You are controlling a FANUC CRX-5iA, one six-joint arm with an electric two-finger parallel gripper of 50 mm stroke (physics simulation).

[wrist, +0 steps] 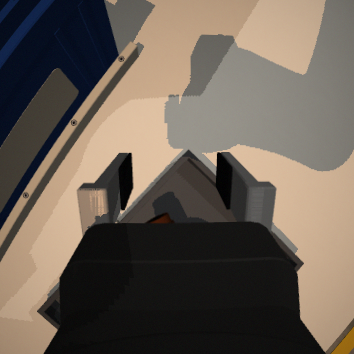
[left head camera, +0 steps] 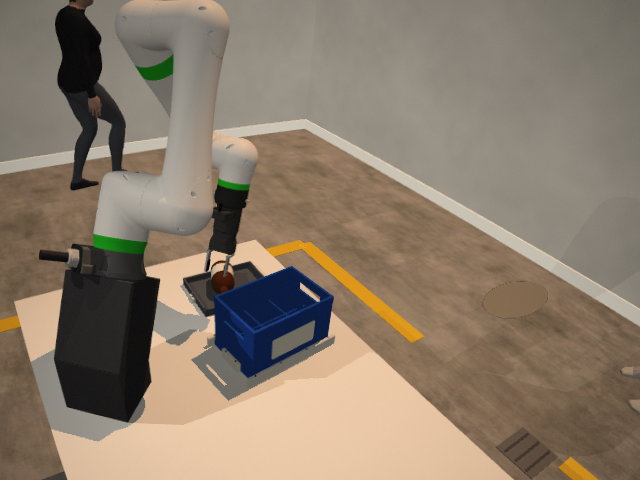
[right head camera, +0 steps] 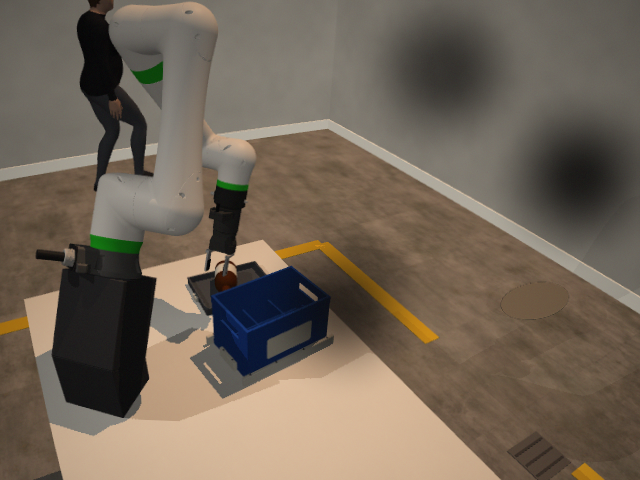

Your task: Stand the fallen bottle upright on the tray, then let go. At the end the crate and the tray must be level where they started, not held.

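Frame: origin at the arm's base, x ahead, y right, z down, level; centimetres.
Where they show: gripper, fingertip midpoint: [wrist: 174,169] [left head camera: 215,273] [right head camera: 215,272]; arm's base, origin of the base link: [left head camera: 115,274] [right head camera: 111,273].
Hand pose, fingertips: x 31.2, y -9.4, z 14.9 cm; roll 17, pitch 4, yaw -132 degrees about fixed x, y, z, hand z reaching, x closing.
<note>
Each offset is from my fingertips to the top centre of the thing. "spot": to the spot under its first point.
The brown bottle {dy -9.4, dx +7.0, dz +7.6 cm} [left head camera: 222,282] [right head camera: 225,281] with a white label lies on its side on the dark tray {dy -9.4, dx +9.4, dz +12.9 cm} [left head camera: 199,290] [right head camera: 202,292] [wrist: 296,263], its neck end toward the crate. In the wrist view a small brown part of the bottle [wrist: 161,219] shows past the gripper's body, which hides the rest. My gripper [left head camera: 216,270] [right head camera: 216,270] [wrist: 174,169] is open and empty, low over the tray at the bottle; one finger overlaps the bottle in both head views. The blue crate {dy +20.1, dx +8.3, dz -2.0 cm} [left head camera: 256,351] [right head camera: 253,351] [wrist: 92,35] stands upright beside the tray. Contact between fingers and bottle cannot be told.
The crate's near wall stands close to the tray and hides its near corner in the head views. A low strip {spot: dy +10.7, dx +2.4, dz +12.5 cm} [wrist: 74,122] with screws runs along the crate's base. The arm's black base [left head camera: 105,346] [right head camera: 103,343] stands at the left of the table. A person [left head camera: 80,56] [right head camera: 100,62] stands behind.
</note>
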